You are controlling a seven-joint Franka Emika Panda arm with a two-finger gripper.
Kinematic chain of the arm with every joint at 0, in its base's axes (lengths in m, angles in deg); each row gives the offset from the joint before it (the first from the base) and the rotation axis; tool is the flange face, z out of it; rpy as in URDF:
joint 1: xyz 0 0 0.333 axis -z
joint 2: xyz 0 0 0 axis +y
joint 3: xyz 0 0 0.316 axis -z
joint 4: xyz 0.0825 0 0 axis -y
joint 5: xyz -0.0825 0 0.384 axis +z
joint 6: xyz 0 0 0 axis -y
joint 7: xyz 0.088 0 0 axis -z
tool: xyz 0 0 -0.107 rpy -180 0 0
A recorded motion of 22 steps. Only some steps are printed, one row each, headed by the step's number.
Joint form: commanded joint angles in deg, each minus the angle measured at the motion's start. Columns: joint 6, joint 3, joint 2, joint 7, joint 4, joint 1, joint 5.
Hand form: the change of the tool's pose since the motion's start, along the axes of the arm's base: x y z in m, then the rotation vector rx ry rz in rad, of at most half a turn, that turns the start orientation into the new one. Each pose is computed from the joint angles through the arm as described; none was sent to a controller.
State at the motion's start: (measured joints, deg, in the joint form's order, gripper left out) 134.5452 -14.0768 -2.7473 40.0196 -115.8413 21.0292 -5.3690
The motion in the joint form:
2: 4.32 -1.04 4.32 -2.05 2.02 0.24 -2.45
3: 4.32 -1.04 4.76 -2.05 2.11 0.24 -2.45
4: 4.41 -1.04 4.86 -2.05 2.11 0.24 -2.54
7: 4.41 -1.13 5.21 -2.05 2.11 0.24 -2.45
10: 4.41 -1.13 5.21 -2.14 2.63 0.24 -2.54
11: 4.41 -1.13 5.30 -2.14 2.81 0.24 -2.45
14: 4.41 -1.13 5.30 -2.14 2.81 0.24 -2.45
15: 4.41 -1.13 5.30 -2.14 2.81 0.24 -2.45
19: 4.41 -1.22 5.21 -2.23 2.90 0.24 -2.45
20: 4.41 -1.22 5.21 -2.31 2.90 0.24 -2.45
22: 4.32 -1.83 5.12 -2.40 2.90 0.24 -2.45
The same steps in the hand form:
2: 0.0230 0.0033 -0.0157 -0.0340 -0.0305 0.0726
3: 0.0244 0.0028 -0.0194 -0.0312 -0.0250 0.0726
4: 0.0247 0.0027 -0.0202 -0.0320 -0.0248 0.0735
7: 0.0257 0.0033 -0.0237 -0.0282 -0.0194 0.0744
10: 0.0271 0.0031 -0.0191 -0.0314 -0.0280 0.0764
11: 0.0278 0.0029 -0.0185 -0.0299 -0.0299 0.0756
14: 0.0278 0.0029 -0.0185 -0.0299 -0.0299 0.0756
15: 0.0278 0.0029 -0.0185 -0.0299 -0.0299 0.0756
19: 0.0279 0.0039 -0.0167 -0.0312 -0.0327 0.0785
20: 0.0279 0.0039 -0.0167 -0.0317 -0.0326 0.0798
22: 0.0282 0.0103 -0.0159 -0.0322 -0.0326 0.0917

